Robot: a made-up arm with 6 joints.
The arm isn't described. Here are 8 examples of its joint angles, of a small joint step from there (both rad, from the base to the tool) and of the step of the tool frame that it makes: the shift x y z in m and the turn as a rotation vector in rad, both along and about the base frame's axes.
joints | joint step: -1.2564 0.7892 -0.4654 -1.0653 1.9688 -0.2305 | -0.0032 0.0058 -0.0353 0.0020 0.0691 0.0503
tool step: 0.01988 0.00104 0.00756 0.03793 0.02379 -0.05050
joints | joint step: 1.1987 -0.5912 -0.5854 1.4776 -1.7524 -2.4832 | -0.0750 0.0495 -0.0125 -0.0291 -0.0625 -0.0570
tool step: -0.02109 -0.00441 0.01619 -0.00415 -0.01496 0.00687
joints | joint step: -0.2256 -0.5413 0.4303 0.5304 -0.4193 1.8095 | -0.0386 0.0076 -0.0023 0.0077 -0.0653 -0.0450
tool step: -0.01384 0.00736 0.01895 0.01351 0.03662 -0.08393
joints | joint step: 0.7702 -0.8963 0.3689 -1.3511 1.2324 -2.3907 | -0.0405 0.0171 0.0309 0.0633 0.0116 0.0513
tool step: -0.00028 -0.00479 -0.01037 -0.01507 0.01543 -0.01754
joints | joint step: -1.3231 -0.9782 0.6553 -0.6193 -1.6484 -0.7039 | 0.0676 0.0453 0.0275 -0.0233 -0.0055 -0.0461
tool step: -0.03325 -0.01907 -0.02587 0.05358 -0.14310 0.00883
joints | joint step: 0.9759 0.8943 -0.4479 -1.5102 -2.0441 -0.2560 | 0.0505 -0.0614 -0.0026 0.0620 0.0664 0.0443
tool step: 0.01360 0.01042 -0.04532 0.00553 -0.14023 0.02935
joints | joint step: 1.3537 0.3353 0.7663 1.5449 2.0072 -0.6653 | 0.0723 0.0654 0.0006 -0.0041 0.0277 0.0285
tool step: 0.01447 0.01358 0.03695 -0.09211 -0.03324 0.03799
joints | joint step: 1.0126 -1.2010 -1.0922 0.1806 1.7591 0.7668 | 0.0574 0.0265 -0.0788 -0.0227 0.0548 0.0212
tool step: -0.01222 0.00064 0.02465 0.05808 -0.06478 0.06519
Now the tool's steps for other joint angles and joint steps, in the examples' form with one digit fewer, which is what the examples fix.
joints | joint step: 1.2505 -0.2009 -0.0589 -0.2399 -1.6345 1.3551 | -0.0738 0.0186 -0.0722 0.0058 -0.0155 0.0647
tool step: -0.0790 0.0167 0.0289 -0.0320 0.1320 -0.0978
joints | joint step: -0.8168 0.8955 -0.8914 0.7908 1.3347 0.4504 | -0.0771 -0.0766 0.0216 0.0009 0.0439 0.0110
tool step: -0.0026 0.0219 0.0224 -0.0096 0.1139 -0.0887
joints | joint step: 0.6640 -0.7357 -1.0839 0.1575 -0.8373 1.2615 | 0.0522 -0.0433 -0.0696 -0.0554 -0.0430 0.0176
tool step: 0.0081 0.0076 0.0183 0.0554 -0.0032 -0.0742
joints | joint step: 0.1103 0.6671 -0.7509 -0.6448 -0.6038 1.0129 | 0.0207 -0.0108 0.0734 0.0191 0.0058 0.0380
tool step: 0.0046 -0.0177 -0.0336 0.0269 -0.1066 0.0464
